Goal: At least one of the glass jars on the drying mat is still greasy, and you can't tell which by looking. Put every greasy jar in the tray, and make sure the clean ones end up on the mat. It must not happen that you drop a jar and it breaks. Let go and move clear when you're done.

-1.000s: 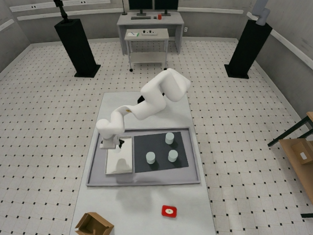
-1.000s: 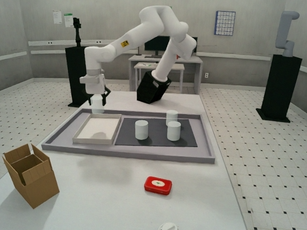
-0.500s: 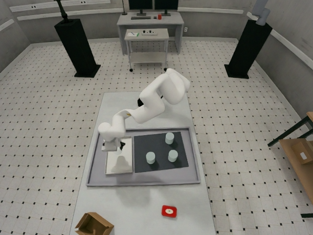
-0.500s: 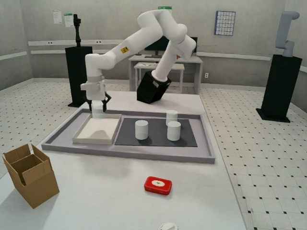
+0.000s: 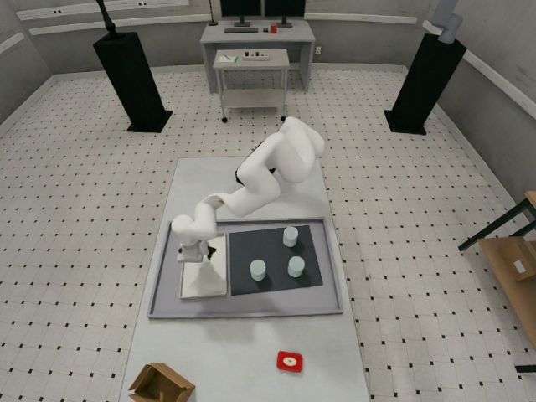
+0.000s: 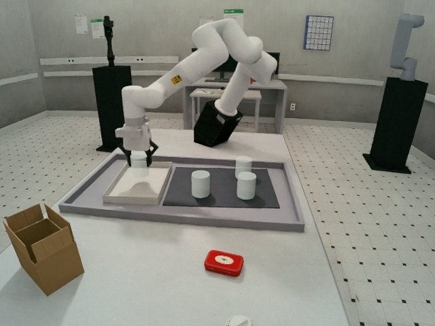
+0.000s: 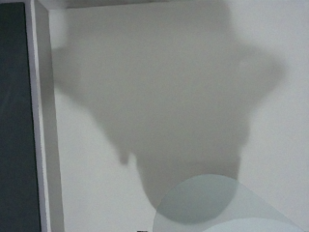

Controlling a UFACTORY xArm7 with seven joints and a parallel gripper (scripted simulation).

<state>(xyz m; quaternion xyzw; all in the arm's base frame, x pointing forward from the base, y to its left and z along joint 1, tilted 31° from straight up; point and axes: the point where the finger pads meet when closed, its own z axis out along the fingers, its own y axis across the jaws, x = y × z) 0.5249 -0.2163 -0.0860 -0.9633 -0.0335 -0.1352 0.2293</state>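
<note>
The white tray lies 90 mm below my hand. The rest, counted from my hand: cardboard box: 490 mm ahead, 20 mm to the right, 30 mm below; then red tin: 370 mm ahead, 410 mm to the left, 80 mm below; then dark drying mat: 70 mm behind, 310 mm to the left, 90 mm below.
</note>
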